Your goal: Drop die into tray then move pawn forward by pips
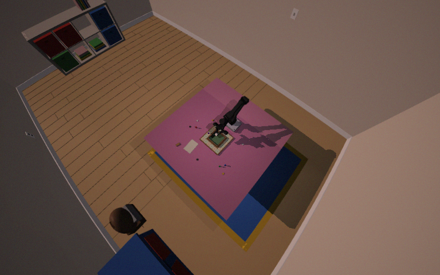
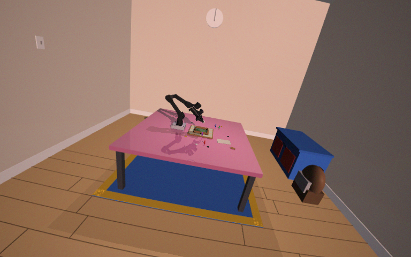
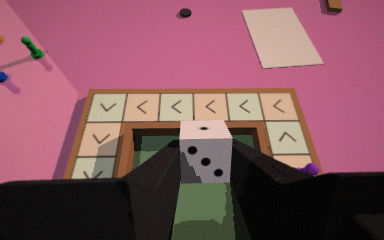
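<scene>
Now: gripper tip 110 mm to the left of the purple pawn, 100 mm above it and 30 mm short of it. From my gripper tip the other things lie so: beige card: 280 mm ahead, 130 mm below, 120 mm to the right; small brown block: 380 mm ahead, 240 mm to the right, 130 mm below.
</scene>
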